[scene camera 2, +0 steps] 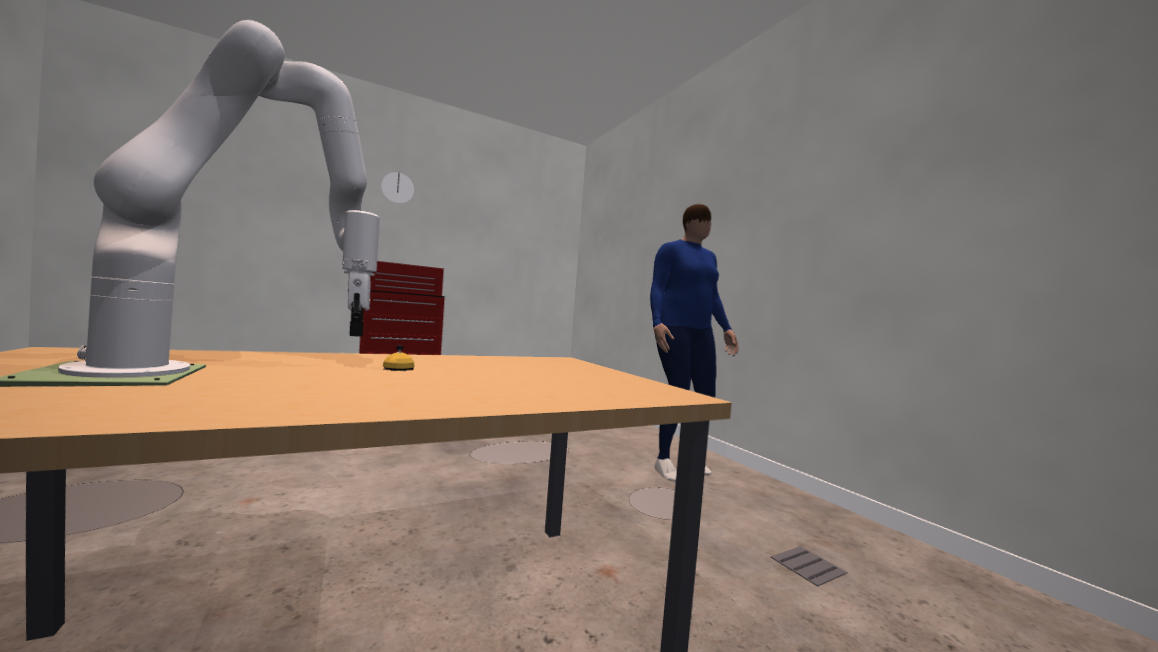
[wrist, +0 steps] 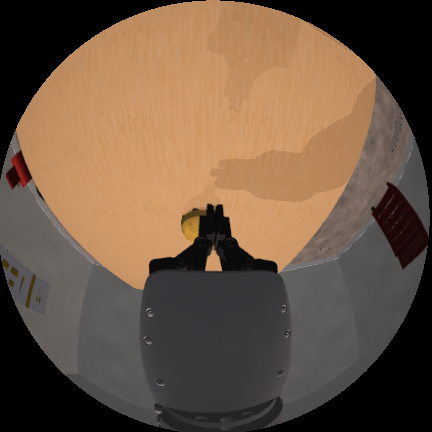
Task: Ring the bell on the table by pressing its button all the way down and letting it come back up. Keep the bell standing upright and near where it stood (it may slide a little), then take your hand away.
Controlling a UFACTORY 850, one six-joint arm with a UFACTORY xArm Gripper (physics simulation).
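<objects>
Scene camera 2 shows my gripper, and the wrist view shows it as well. On my gripper, what I see at (scene camera 2: 350, 322) and what I see at (wrist: 214, 231) are the same spot.
</objects>
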